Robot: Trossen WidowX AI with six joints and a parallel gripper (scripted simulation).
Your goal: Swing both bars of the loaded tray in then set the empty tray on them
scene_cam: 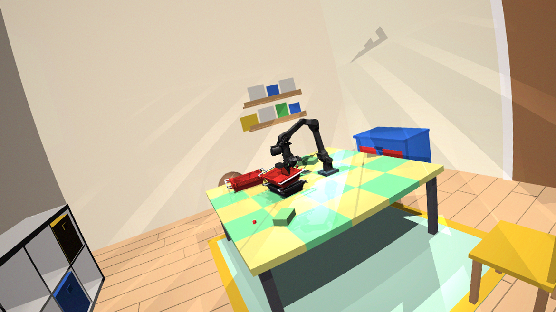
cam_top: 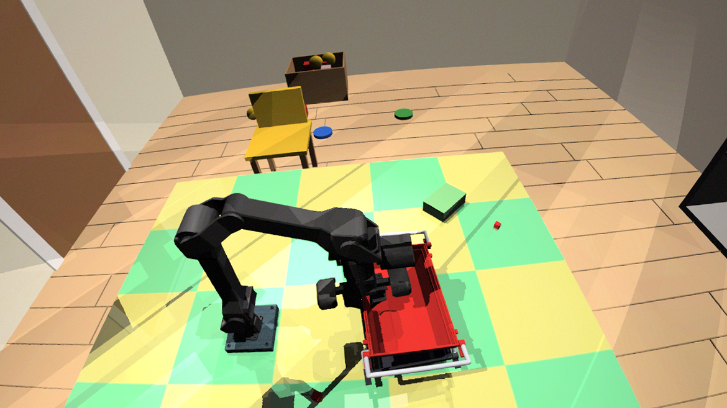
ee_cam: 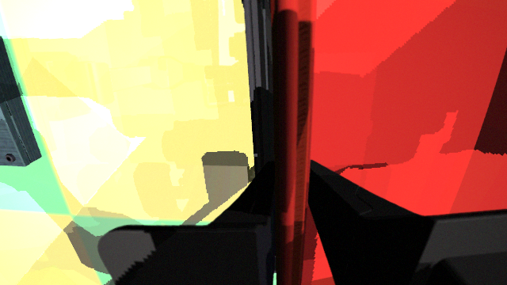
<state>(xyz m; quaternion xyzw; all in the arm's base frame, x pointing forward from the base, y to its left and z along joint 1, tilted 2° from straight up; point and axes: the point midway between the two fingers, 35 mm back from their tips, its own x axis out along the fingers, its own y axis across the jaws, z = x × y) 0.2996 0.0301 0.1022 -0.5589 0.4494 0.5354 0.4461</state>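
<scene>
My gripper tip is 70 mm short of the red tray, 20 mm to the right of it and 20 mm below it.
</scene>
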